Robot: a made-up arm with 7 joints.
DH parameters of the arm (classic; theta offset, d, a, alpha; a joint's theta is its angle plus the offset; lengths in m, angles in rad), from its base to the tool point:
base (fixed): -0.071 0 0 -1.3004
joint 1: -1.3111 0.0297 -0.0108 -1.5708
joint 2: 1.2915 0 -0.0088 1.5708
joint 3: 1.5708 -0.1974 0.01 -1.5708
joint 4: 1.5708 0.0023 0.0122 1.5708
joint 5: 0 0.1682 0 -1.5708
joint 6: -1.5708 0 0.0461 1.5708
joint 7: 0 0 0 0
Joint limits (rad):
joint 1: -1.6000..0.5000
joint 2: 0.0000..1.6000
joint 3: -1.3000..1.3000
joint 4: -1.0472..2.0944
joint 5: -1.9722..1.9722
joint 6: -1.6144..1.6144
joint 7: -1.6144..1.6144
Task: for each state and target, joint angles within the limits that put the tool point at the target. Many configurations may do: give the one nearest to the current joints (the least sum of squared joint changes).
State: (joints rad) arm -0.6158 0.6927 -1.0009 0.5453 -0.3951 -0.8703 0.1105
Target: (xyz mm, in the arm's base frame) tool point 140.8 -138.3 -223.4
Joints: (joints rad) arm -0.5980 0.1331 -1.2312 0.3121 -0.3462 -0.8592 0.1105
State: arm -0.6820 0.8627 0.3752 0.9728 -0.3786 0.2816 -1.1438
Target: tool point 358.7 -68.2 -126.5
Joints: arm -1.0987 0.0000 -0.0906 0.6743 -0.4205 0.2829 -1.1438
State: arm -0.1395 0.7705 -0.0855 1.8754 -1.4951 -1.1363 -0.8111
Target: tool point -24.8 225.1 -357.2
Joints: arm -0.1635 0.4095 -0.0865 1.5910 -1.4894 -0.6055 -0.8111
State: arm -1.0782 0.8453 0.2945 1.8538 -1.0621 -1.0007 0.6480
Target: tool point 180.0 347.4 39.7
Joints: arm -1.0979 1.2347 0.3373 1.2379 -0.9464 -1.6144 0.6480
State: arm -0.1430 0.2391 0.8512 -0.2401 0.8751 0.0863 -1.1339
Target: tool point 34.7 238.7 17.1
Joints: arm 0.1378 0.5421 1.3000 -0.6896 0.9822 0.3563 -1.1339
